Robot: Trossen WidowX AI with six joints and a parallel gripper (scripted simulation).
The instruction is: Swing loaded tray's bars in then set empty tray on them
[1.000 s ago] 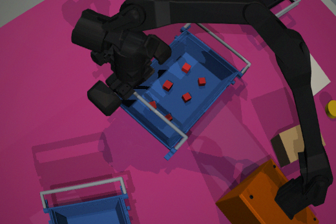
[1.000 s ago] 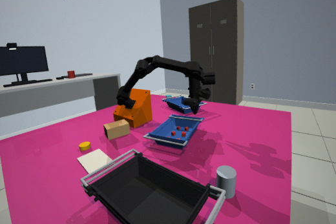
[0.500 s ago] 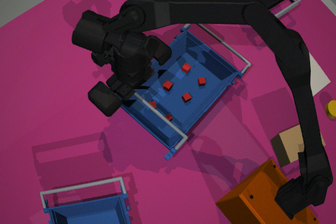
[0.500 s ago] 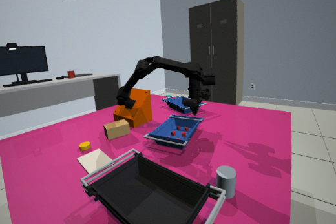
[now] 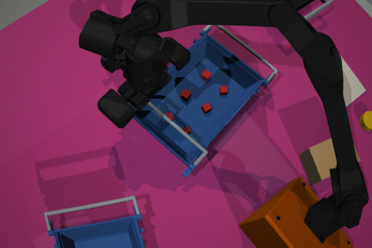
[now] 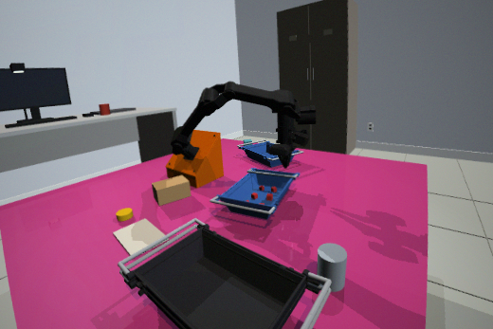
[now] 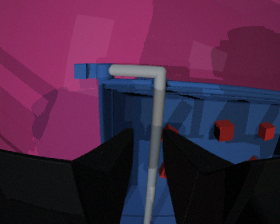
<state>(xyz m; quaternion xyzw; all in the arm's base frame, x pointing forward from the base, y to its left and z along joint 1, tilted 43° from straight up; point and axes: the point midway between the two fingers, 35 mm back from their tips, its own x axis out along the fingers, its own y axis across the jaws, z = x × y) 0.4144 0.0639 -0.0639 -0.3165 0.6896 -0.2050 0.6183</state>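
Right now my gripper tip is 250 mm past the blue tray, 290 mm to the right of it and 50 mm above it. Also, from my gripper tip: white card (220 mm behind, 460 mm to the right, 90 mm below); grey cylinder (260 mm ahead, 330 mm to the right, 60 mm below); cardboard box (350 mm behind, 260 mm to the right, 60 mm below).
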